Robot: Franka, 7 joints.
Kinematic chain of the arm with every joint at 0, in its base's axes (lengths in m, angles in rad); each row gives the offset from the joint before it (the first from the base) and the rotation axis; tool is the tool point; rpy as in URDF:
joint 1: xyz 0 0 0.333 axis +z
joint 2: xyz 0 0 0 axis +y
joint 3: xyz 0 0 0.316 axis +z
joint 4: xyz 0.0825 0 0 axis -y
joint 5: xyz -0.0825 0 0.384 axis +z
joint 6: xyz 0 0 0 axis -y
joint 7: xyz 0.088 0 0 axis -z
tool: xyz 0 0 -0.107 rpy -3.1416 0 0
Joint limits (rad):
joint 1: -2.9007..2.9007
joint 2: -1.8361..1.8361
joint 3: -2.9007..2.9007
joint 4: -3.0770..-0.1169
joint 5: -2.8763..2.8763
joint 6: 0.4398..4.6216
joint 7: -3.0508..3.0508
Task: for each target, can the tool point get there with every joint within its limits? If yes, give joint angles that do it. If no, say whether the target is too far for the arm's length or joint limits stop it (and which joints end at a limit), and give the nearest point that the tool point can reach.
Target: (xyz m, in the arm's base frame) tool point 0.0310 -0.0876 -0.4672
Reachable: no: joint limits stop it (at a limit: joint 2) | nearest point 0.0438 -0.1238 -0.3386 | short by 0.134 m
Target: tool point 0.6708 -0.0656 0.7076
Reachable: yes | joints -1.0151 0.5514 1.1904 -1.3411 -1.1996 2.9103 1.8705
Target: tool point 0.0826 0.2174 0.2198
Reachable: yes | joints -1.0953 -0.1458 2.2176 -2.6702 0.2465 1.2442 2.0484
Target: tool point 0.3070 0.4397 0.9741
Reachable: yes | joints -1.2655 -0.5472 1.3978 -0.9143 -0.6716 2.6844 -1.2484
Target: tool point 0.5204 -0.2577 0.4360
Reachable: yes | joints -2.3431 -0.1353 1.9079 -2.1453 -2.3011 2.1687 -0.8441
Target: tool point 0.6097 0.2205 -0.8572
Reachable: no: too far | nearest point 0.4337 0.1568 -0.3301 | short by 0.559 m
